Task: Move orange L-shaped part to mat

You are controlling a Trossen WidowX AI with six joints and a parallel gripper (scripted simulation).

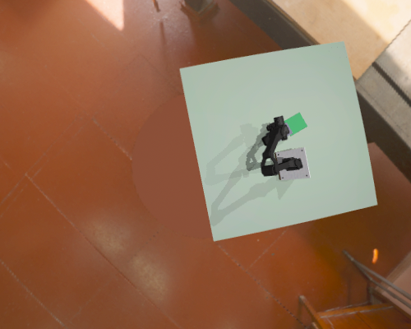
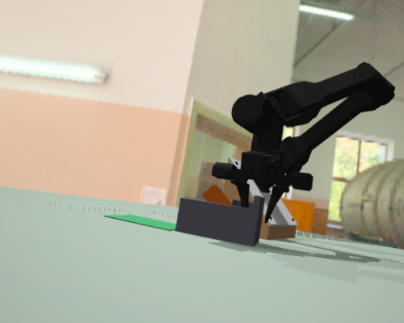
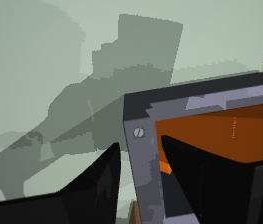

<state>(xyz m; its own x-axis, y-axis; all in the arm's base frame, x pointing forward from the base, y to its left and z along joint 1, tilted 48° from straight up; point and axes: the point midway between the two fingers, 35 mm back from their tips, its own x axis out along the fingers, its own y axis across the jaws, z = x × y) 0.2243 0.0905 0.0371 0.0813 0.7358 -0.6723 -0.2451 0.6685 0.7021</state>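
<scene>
My gripper tip is now 1 cm short of the orange part and 4 cm to the left of it. From my gripper tip the other things lie so: green mat (5 cm ahead, 22 cm to the right, 6 cm below).
</scene>
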